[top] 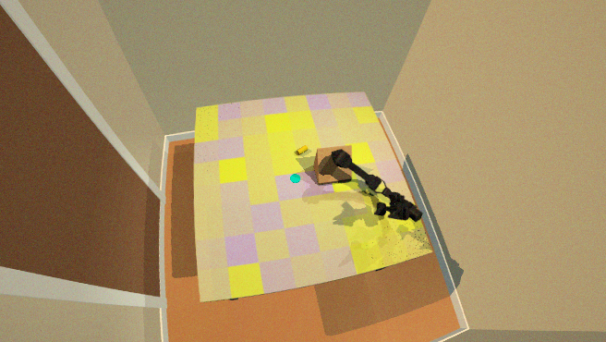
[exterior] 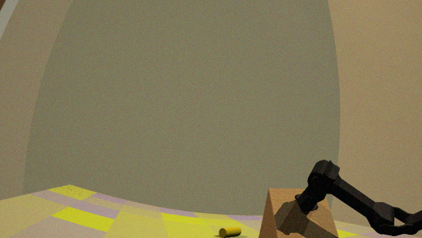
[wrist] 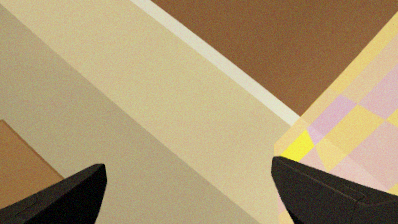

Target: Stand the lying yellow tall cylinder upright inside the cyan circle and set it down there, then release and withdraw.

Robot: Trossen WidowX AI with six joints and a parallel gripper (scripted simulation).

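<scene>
The yellow tall cylinder is 170 mm ahead of my gripper tip, 600 mm to the right of it and 250 mm below it. From my gripper tip the other things lie so: cyan circle (270 mm ahead, 430 mm to the right, 270 mm below).
</scene>
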